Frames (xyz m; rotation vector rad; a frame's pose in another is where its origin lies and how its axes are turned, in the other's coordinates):
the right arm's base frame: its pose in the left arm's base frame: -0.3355 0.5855 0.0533 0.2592 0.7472 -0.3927
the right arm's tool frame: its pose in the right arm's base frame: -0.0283 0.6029 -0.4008 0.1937 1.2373 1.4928
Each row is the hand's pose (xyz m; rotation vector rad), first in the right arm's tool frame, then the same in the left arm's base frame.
Working: the right arm's tool frame: its pose in the left arm's base frame: -0.3354 1.2790 -0.1563 1.1832 1.4558 1.2547

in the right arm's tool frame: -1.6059 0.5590 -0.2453 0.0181 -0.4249 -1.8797
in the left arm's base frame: -0.2100 -0.3173 0.4663 -0.2237 1.3961 -0.3204
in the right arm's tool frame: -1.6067 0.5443 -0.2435 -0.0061 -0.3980 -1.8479
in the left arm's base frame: -0.2099 -0.3184 0.4515 -0.2182 1.4042 -0.2717
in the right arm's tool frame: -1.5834 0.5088 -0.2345 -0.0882 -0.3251 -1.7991
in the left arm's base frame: -0.2098 -0.2955 0.4146 -0.2422 1.4084 -0.1565
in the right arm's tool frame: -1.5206 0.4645 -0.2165 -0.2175 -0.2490 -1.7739
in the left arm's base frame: -0.2092 -0.2326 0.3670 -0.3092 1.3776 -0.0326
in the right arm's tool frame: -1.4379 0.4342 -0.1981 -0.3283 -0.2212 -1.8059
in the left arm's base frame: -0.2102 -0.1494 0.3327 -0.3941 1.3186 0.0135
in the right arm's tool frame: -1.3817 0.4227 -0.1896 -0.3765 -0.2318 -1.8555
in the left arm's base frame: -0.2137 -0.0932 0.3189 -0.4482 1.2746 -0.0043
